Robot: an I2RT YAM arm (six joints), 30 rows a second.
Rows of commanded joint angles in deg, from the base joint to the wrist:
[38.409 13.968 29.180 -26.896 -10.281 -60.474]
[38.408 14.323 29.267 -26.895 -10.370 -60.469]
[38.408 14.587 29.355 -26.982 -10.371 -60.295]
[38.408 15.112 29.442 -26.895 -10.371 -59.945]
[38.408 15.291 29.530 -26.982 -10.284 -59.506]
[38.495 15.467 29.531 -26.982 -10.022 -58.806]
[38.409 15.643 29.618 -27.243 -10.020 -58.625]
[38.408 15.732 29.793 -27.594 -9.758 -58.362]
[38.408 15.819 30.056 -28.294 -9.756 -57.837]
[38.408 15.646 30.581 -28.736 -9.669 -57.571]
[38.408 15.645 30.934 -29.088 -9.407 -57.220]
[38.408 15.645 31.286 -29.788 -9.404 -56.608]
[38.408 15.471 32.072 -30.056 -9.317 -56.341]
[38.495 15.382 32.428 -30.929 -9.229 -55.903]
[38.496 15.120 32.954 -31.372 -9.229 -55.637]
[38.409 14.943 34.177 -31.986 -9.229 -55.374]
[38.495 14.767 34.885 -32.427 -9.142 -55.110]
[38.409 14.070 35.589 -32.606 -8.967 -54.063]
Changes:
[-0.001 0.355 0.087 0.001 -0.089 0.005]
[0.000 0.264 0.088 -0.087 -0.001 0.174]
[0.000 0.525 0.087 0.087 0.000 0.350]
[0.000 0.179 0.088 -0.087 0.087 0.439]
[0.087 0.176 0.001 0.000 0.262 0.700]
[-0.086 0.176 0.087 -0.261 0.002 0.181]
[-0.001 0.089 0.175 -0.351 0.262 0.263]
[0.000 0.087 0.263 -0.700 0.002 0.525]
[0.000 -0.173 0.525 -0.442 0.087 0.266]
[0.000 -0.001 0.353 -0.352 0.262 0.351]
[0.000 0.000 0.352 -0.700 0.003 0.612]
[0.000 -0.174 0.786 -0.268 0.087 0.267]
[0.087 -0.089 0.356 -0.873 0.088 0.438]
[0.001 -0.262 0.526 -0.443 0.000 0.266]
[-0.087 -0.177 1.223 -0.614 0.000 0.263]
[0.086 -0.176 0.708 -0.441 0.087 0.264]
[-0.086 -0.697 0.704 -0.179 0.175 1.047]

